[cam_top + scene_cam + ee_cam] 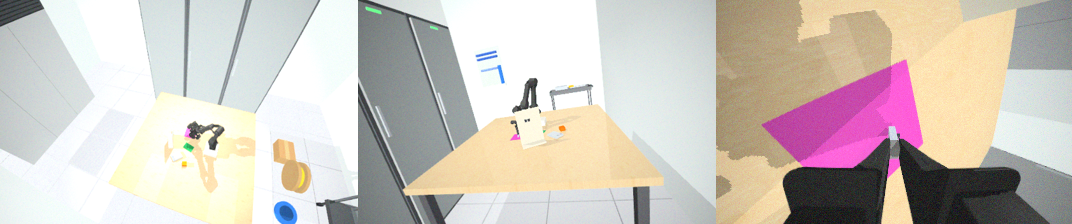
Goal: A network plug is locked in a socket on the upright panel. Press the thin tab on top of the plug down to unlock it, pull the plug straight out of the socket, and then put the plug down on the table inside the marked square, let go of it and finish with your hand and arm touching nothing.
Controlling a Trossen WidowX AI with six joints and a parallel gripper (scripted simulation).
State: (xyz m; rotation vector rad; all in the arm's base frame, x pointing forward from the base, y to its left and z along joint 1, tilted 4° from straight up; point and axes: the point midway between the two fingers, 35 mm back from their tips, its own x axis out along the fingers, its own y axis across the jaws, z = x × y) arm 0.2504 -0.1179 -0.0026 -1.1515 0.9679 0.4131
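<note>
My gripper tip is now right at the grey network plug. Also, from my gripper tip: green board: 30 mm behind, 170 mm to the left, 20 mm below; magenta marked square: 10 mm behind, 20 mm below; upright panel: 160 mm ahead, 150 mm to the left, 100 mm above.
</note>
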